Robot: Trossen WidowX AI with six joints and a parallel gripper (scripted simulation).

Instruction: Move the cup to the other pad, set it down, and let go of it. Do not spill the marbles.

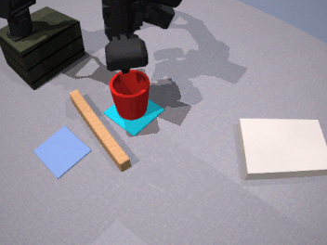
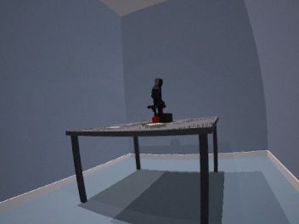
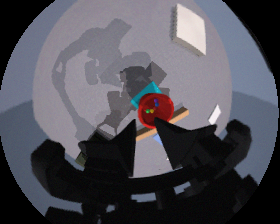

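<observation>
Now: the red cup 5 cm below my gripper tip, 2 cm ahead of it and 1 cm to the right of it. The rest, counted from my gripper tip: wooden bar (10 cm to the right, 9 cm below, 1 cm ahead); then pale blue pad (18 cm to the right, 10 cm below); then cyan pad (10 cm below, 3 cm ahead, 1 cm to the right).
</observation>
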